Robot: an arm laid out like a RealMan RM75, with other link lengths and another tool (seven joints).
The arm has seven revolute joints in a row. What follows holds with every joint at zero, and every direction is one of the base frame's.
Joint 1 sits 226.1 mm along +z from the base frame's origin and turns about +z.
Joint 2 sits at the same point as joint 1 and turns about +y.
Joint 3 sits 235.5 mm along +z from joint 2 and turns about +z.
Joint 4 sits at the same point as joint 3 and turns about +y.
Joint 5 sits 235.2 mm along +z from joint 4 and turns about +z.
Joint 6 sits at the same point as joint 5 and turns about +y.
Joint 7 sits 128.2 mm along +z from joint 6 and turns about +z.
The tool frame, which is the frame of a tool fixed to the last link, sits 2.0 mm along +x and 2.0 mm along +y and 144.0 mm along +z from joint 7; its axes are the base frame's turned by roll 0.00, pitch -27.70 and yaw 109.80 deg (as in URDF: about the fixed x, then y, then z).
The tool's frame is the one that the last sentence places.
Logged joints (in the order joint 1, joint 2, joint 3, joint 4, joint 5, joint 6, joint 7), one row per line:
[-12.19 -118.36 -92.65 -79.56 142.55 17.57 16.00]
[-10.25 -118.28 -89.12 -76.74 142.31 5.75 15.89]
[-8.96 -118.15 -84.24 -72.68 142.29 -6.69 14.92]
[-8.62 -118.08 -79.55 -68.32 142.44 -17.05 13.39]
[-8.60 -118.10 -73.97 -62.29 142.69 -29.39 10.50]
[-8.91 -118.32 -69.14 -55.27 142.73 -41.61 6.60]
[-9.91 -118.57 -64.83 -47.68 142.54 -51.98 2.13]
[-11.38 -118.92 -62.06 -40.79 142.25 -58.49 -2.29]
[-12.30 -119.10 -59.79 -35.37 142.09 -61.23 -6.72]
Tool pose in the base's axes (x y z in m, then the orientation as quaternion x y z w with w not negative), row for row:
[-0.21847 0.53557 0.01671 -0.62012 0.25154 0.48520 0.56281]
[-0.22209 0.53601 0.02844 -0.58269 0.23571 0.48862 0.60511]
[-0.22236 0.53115 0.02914 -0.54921 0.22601 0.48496 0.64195]
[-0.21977 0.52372 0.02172 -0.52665 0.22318 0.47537 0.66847]
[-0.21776 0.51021 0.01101 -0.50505 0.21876 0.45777 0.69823]
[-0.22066 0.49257 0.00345 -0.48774 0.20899 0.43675 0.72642]
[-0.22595 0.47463 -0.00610 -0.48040 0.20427 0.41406 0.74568]
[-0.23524 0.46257 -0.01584 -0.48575 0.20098 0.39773 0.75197]
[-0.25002 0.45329 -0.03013 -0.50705 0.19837 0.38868 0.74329]
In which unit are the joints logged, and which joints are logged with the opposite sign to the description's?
The joints are logged in degrees. Opposite sign: joint 6.
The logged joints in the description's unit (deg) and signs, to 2 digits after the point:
[-12.19 -118.36 -92.65 -79.56 142.55 -17.57 16.00]
[-10.25 -118.28 -89.12 -76.74 142.31 -5.75 15.89]
[-8.96 -118.15 -84.24 -72.68 142.29 6.69 14.92]
[-8.62 -118.08 -79.55 -68.32 142.44 17.05 13.39]
[-8.60 -118.10 -73.97 -62.29 142.69 29.39 10.50]
[-8.91 -118.32 -69.14 -55.27 142.73 41.61 6.60]
[-9.91 -118.57 -64.83 -47.68 142.54 51.98 2.13]
[-11.38 -118.92 -62.06 -40.79 142.25 58.49 -2.29]
[-12.30 -119.10 -59.79 -35.37 142.09 61.23 -6.72]

